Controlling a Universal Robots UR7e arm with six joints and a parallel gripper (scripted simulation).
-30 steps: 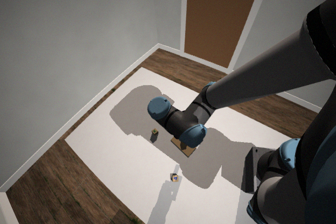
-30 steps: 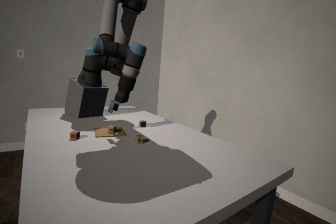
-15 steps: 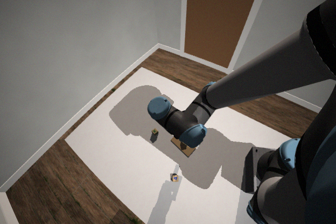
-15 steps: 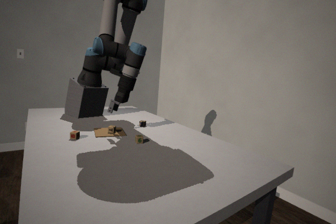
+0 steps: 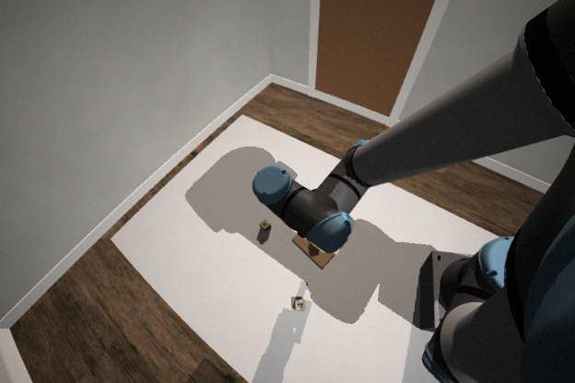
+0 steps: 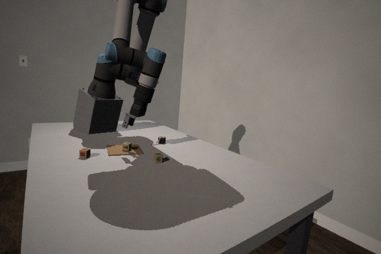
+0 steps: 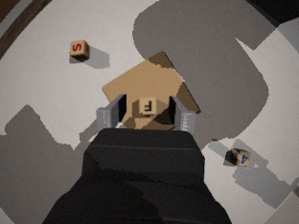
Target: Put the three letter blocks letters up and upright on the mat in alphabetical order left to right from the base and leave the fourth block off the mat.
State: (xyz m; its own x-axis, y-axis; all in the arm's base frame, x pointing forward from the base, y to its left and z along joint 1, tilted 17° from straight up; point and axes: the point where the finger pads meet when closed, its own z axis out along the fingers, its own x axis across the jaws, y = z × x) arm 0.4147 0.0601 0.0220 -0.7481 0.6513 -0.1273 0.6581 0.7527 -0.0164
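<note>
Now: hand 1 cm past the tan mat, 1 cm to the left of it and 12 cm above it. The rest, counted from my hand: block 4 cm ahead, 17 cm to the right, 11 cm below.
</note>
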